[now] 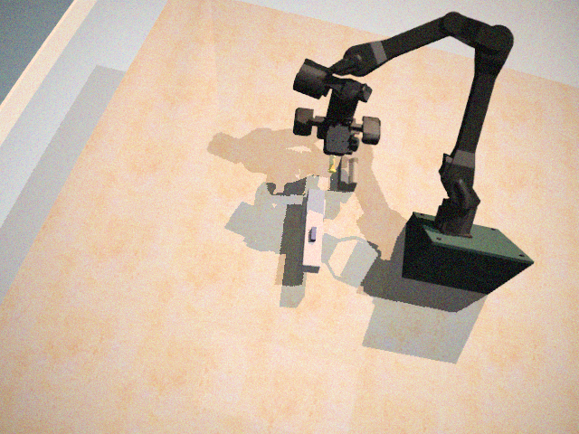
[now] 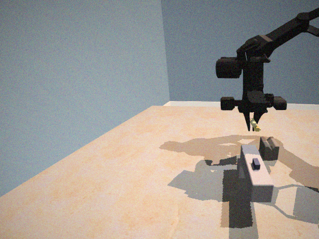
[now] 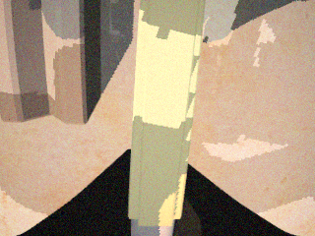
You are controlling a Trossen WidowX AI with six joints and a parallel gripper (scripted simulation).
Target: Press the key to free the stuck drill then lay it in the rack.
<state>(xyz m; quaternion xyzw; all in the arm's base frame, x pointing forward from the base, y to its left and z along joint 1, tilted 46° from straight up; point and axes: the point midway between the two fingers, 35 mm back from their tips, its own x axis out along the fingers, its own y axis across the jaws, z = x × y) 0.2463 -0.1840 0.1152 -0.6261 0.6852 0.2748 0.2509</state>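
Now: the drill 40 mm to the left of my gripper tip and 40 mm above it. The rest, counted from my gripper tip: dark key 30 mm ahead, 240 mm to the left; rack 50 mm behind, 40 mm to the left, 40 mm below.
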